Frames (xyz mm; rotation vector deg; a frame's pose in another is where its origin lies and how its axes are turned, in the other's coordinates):
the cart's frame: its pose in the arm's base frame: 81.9 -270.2 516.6 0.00 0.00 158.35
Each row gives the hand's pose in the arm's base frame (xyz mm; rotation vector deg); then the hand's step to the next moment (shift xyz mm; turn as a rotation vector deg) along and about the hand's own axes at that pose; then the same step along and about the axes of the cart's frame.
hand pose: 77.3 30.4 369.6 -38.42 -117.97 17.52
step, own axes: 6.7 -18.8 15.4 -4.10 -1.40 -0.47
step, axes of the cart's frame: 16.6 18.4 4.9 -2.85 2.64 -1.97
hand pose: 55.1 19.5 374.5 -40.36 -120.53 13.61
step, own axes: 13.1 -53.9 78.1 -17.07 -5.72 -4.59
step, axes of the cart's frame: 72.3 61.0 -15.3 -13.92 10.32 -6.70
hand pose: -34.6 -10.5 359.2 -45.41 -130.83 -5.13
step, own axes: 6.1 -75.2 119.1 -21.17 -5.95 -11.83
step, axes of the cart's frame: 100.4 66.4 -73.4 -21.59 11.92 -3.90
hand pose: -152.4 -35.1 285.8 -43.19 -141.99 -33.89
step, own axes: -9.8 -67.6 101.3 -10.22 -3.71 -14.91
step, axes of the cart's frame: 60.2 25.9 -103.1 -14.66 9.94 5.18
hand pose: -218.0 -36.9 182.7 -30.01 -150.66 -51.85
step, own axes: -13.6 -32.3 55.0 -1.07 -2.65 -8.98
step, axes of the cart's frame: 13.5 -3.4 -63.7 -4.15 6.87 4.94
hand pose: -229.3 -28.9 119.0 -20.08 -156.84 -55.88
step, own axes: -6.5 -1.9 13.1 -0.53 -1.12 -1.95
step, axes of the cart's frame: -1.5 -7.1 -12.9 -1.18 1.87 0.67
